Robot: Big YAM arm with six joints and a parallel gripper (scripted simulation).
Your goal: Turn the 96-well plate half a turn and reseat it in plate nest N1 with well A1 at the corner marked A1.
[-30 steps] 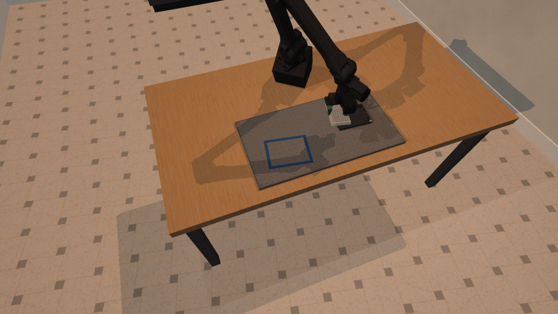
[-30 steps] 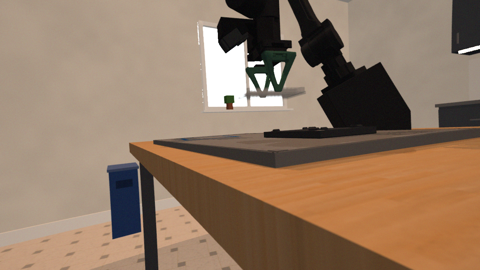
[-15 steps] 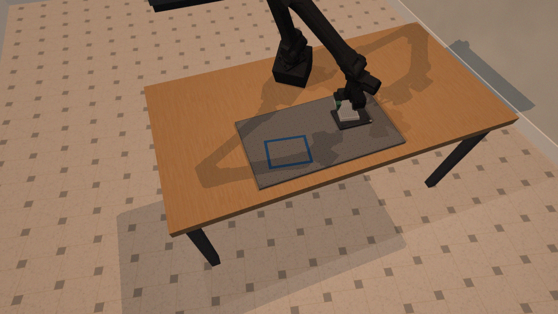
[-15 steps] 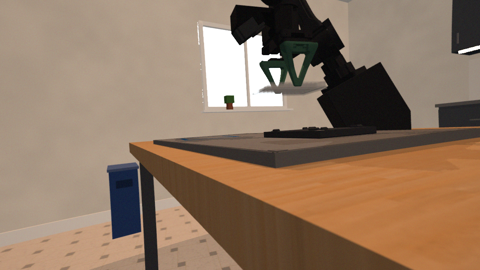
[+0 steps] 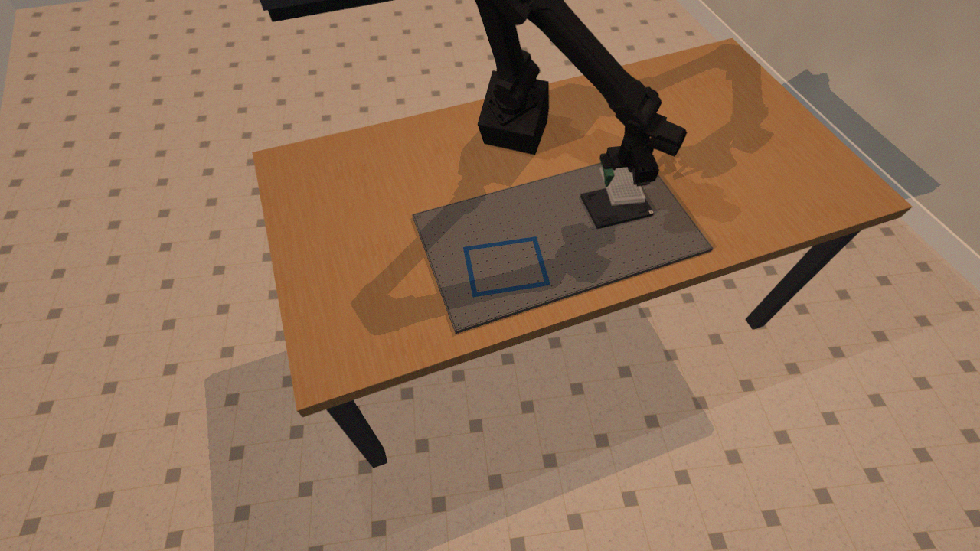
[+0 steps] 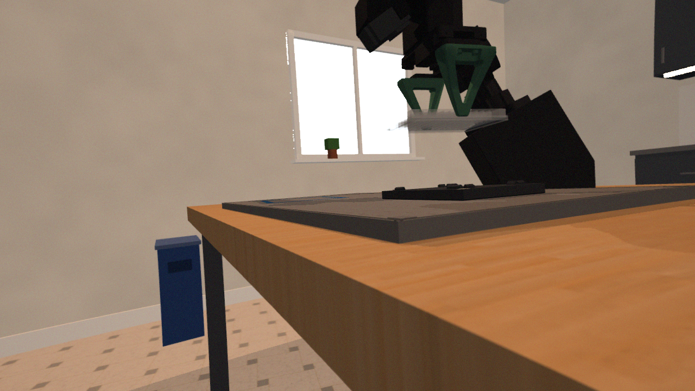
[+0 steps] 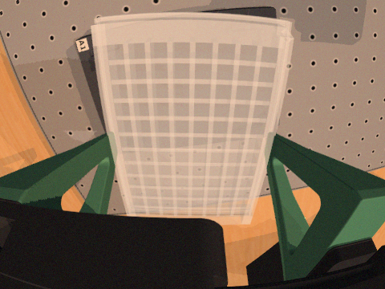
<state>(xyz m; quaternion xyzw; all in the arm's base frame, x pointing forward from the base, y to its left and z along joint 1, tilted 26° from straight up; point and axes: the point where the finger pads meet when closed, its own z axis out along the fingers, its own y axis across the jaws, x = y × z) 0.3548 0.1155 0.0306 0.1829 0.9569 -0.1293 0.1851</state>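
Right now the black plate nest N1 is 1 cm to the left of my hand and 10 cm below it. Round my hand: A1 label: 7 cm ahead, 7 cm to the left, 9 cm below; 96-well plate: 1 cm below.
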